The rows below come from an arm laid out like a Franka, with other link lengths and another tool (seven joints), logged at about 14 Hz.
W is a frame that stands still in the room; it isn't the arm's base.
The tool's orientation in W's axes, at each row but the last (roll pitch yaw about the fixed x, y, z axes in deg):
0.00 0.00 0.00
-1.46 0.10 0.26
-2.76 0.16 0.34
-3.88 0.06 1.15
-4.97 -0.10 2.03
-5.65 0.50 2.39
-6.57 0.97 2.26
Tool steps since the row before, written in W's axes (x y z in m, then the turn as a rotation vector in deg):
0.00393 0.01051 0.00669 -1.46 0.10 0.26
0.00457 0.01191 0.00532 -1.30 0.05 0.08
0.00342 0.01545 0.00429 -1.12 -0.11 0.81
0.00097 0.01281 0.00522 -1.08 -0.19 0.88
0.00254 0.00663 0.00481 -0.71 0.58 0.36
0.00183 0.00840 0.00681 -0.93 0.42 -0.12
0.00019 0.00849 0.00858 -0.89 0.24 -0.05
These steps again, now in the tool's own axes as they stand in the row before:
0.00393 0.01051 0.00669 -1.46 0.10 0.26
0.00461 0.01175 0.00563 -1.30 0.05 0.08
0.00350 0.01520 0.00504 -1.12 -0.14 0.80
0.00122 0.01241 0.00607 -1.08 -0.23 0.87
0.00278 0.00610 0.00535 -0.69 0.57 0.41
0.00212 0.00760 0.00761 -0.91 0.47 -0.08
0.00038 0.00744 0.00950 -0.88 0.28 -0.03

